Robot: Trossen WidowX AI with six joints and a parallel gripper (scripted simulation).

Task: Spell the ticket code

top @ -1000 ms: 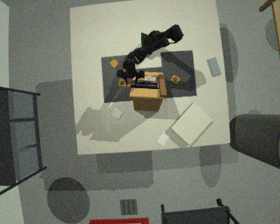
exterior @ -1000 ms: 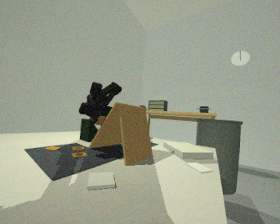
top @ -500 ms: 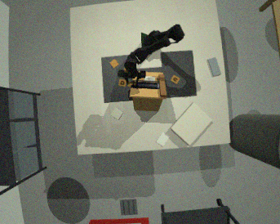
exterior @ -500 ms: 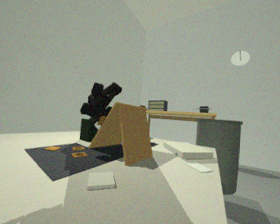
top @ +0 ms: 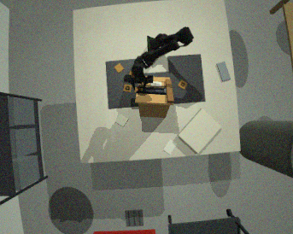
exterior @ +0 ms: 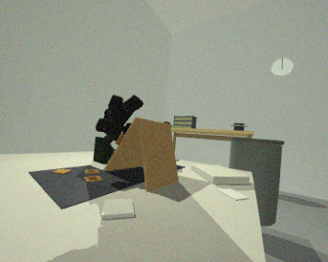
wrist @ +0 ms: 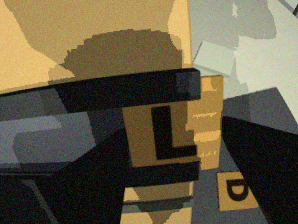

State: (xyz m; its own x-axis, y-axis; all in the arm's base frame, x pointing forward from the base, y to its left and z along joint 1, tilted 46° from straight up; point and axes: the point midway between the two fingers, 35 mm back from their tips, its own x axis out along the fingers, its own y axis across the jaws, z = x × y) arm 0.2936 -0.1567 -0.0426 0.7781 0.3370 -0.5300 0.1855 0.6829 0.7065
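Right now the white ticket is 130 mm to the left of my gripper tip, 80 mm below it and 40 mm behind it. The rest, counted from my gripper tip: dark mat (180 mm below, 130 mm to the left, 120 mm behind); white card (180 mm ahead, 170 mm to the right, 170 mm below); white box (420 mm to the left, 350 mm ahead, 160 mm below).
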